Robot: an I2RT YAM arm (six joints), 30 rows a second.
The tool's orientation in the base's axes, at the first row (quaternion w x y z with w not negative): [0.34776 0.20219 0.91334 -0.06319]
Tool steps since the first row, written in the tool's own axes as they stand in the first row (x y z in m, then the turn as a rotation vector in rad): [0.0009 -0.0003 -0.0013 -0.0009 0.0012 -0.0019]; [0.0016 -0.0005 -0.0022 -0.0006 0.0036 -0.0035]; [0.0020 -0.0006 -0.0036 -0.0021 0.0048 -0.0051]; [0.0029 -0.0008 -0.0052 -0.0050 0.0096 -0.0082]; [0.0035 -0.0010 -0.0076 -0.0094 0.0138 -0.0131]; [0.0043 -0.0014 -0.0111 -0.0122 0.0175 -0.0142]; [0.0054 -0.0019 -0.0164 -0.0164 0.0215 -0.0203]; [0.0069 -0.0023 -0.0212 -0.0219 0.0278 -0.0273]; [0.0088 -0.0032 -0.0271 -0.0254 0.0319 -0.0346]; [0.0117 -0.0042 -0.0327 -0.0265 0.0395 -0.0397]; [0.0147 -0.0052 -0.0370 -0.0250 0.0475 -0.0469]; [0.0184 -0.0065 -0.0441 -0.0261 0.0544 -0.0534]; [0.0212 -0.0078 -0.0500 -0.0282 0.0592 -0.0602]
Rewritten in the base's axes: [-0.0015 0.0004 0.0004 -0.0001 0.0013 0.0021]; [-0.0026 0.0006 0.0006 -0.0002 0.0040 0.0031]; [-0.0038 0.0010 0.0014 0.0003 0.0050 0.0053]; [-0.0055 0.0015 0.0020 0.0023 0.0092 0.0097]; [-0.0074 0.0022 0.0034 0.0041 0.0129 0.0164]; [-0.0103 0.0030 0.0054 0.0068 0.0156 0.0192]; [-0.0144 0.0042 0.0087 0.0076 0.0194 0.0266]; [-0.0185 0.0056 0.0113 0.0097 0.0252 0.0357]; [-0.0238 0.0069 0.0144 0.0093 0.0296 0.0435]; [-0.0296 0.0084 0.0167 0.0100 0.0375 0.0483]; [-0.0347 0.0095 0.0179 0.0079 0.0471 0.0529]; [-0.0420 0.0114 0.0208 0.0076 0.0547 0.0587]; [-0.0480 0.0126 0.0233 0.0068 0.0601 0.0653]
